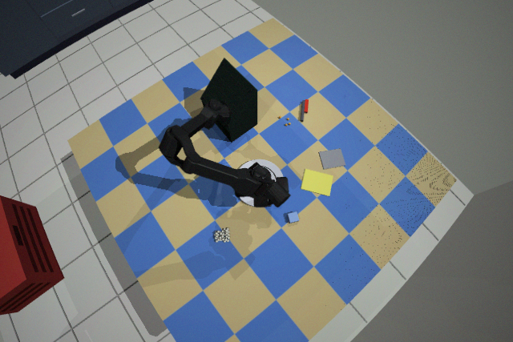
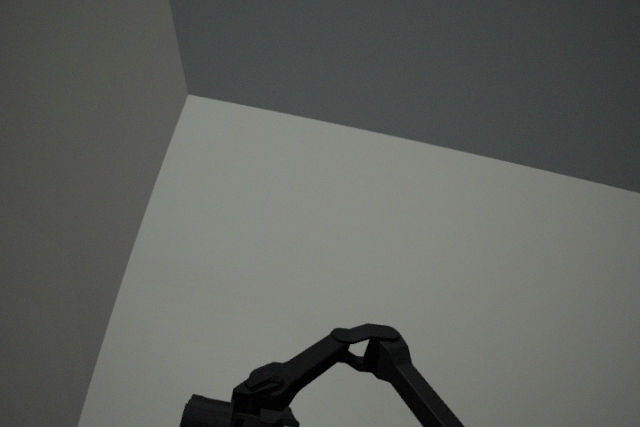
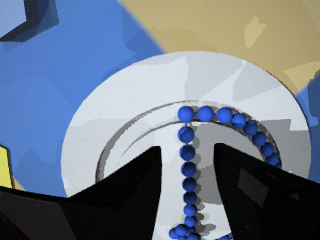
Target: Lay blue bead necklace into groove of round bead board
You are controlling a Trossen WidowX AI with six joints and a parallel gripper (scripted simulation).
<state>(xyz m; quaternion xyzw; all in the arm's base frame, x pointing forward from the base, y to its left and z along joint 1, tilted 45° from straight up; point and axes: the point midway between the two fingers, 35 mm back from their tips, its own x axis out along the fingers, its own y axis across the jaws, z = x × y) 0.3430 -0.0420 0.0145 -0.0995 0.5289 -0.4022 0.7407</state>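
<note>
My gripper tip is 5 cm past the round white bead board, 3 cm above it and 2 cm to the right of it. From my gripper tip the other things lie so: small blue cube 14 cm ahead, 6 cm to the left, 4 cm below; grey square 34 cm to the left, 4 cm below, 3 cm ahead; yellow pad 22 cm to the left, 8 cm ahead, 4 cm below.
</note>
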